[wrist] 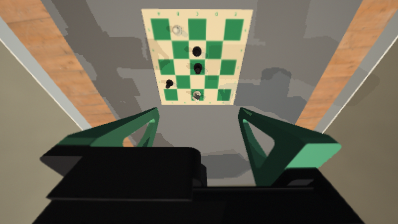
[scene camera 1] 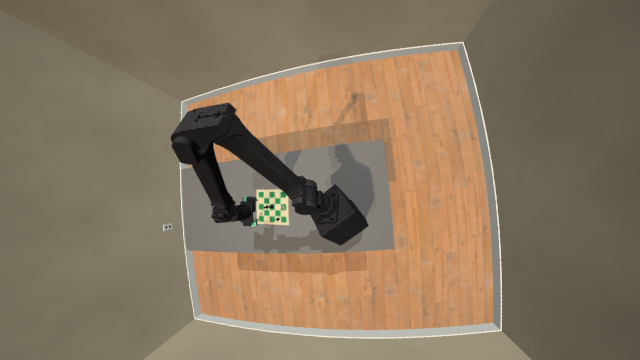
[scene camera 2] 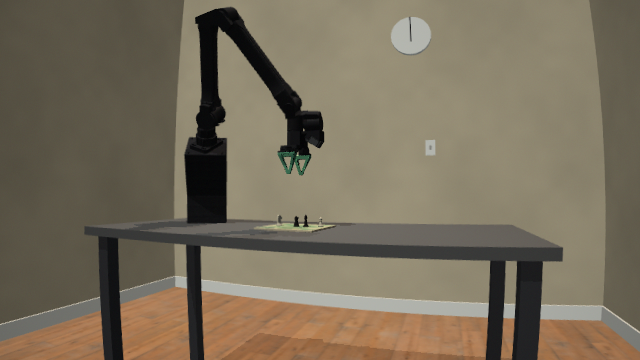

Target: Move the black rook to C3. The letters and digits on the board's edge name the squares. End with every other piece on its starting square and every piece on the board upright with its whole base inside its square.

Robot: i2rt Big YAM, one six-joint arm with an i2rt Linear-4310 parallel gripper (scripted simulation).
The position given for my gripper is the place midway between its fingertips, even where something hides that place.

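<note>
My gripper point(wrist: 198, 111) is visible. A chessboard is visible at point(scene camera 1: 276, 197) and also at point(wrist: 222, 38).
</note>
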